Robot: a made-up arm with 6 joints. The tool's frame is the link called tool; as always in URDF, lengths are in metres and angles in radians.
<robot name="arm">
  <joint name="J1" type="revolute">
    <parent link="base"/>
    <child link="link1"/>
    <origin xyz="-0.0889 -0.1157 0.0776" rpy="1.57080 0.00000 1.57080"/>
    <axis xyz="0 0 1"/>
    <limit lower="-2.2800" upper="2.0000" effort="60" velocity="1.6"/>
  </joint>
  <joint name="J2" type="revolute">
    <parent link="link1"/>
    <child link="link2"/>
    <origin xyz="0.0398 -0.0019 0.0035" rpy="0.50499 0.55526 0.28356"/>
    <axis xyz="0 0 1"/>
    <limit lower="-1.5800" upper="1.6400" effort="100" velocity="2.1"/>
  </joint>
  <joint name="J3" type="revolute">
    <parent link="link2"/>
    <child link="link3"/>
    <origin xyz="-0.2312 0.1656 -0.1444" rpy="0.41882 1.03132 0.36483"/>
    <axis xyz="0 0 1"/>
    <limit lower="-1.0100" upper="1.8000" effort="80" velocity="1.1"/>
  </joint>
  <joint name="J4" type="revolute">
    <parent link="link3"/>
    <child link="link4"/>
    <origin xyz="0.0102 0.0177 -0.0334" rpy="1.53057 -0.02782 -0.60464"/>
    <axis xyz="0 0 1"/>
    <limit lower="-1.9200" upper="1.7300" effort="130" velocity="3.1"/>
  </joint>
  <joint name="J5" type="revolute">
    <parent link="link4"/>
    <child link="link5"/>
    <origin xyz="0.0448 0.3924 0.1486" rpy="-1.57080 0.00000 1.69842"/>
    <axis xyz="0 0 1"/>
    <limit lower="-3.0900" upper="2.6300" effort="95" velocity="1.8"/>
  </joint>
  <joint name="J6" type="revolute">
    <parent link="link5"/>
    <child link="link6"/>
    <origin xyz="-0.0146 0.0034 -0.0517" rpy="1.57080 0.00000 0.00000"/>
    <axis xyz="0 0 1"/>
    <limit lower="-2.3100" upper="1.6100" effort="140" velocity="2.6"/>
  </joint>
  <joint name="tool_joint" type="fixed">
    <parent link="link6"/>
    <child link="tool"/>
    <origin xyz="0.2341 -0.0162 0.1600" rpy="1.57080 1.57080 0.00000"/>
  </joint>
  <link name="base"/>
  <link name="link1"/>
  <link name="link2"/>
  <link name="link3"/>
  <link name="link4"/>
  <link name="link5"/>
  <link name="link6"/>
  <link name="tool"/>
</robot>
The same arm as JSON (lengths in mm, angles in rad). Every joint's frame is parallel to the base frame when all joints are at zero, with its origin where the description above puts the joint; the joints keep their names.
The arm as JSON. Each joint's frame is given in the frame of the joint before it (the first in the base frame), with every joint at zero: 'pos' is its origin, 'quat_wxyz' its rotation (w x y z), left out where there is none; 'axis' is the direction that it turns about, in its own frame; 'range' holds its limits. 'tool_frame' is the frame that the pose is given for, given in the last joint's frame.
{"length_unit": "mm", "angle_unit": "rad", "joints": [
  {"joint": "J1", "pos": [-88.9, -115.7, 77.6], "axis": "+x", "range": [-2.28, 2.0]},
  {"joint": "J2", "pos": [3.5, 39.8, -1.9], "axis": [0.743695, 0.578296, -0.335398], "range": [-1.58, 1.64]},
  {"joint": "J3", "pos": [82.6, -272.1, 144.4], "axis": [-0.154707, 0.987142, -0.040202], "range": [-1.01, 1.8]},
  {"joint": "J4", "pos": [6.7, -31.9, 21.7], "axis": "-z", "range": [-1.92, 1.73]},
  {"joint": "J5", "pos": [-94.4, 383.5, -148.6], "axis": "+x", "range": [-3.09, 2.63]},
  {"joint": "J6", "pos": [-51.7, -14.6, 3.4], "axis": "-z", "range": [-2.31, 1.61]}
], "tool_frame": {"pos": [-16.2, 234.1, -160.0], "quat_wxyz": [0.707108, -0.000003, -0.707106, 0.000003]}}

